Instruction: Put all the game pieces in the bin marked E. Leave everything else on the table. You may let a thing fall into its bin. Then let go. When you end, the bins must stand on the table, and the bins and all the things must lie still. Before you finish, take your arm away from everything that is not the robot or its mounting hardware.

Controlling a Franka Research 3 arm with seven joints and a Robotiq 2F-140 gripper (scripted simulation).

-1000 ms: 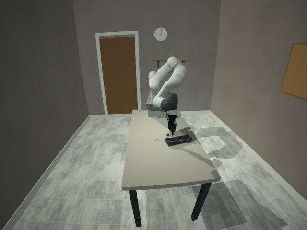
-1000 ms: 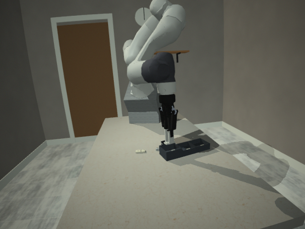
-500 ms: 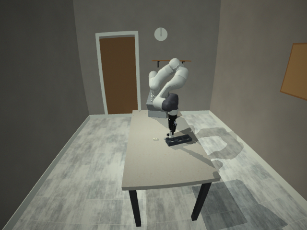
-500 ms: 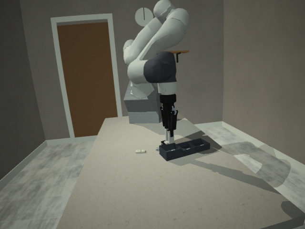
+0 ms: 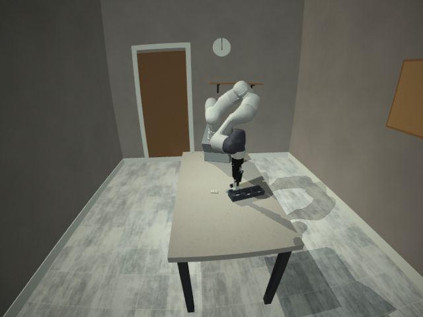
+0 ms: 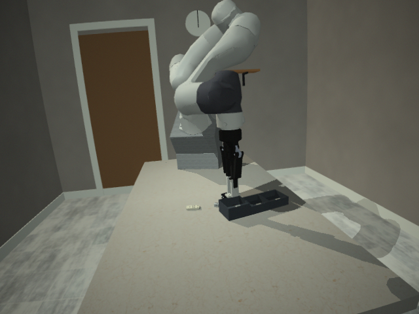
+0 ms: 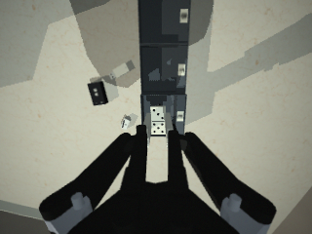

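Now: hand 9 cm above the black die. Round my hand: dark three-part bin (8 cm to the left, 8 cm below, 1 cm behind); then black box (13 cm behind, 9 cm below, 1 cm to the right); then white usb stick (10 cm below, 10 cm behind, 5 cm to the left).
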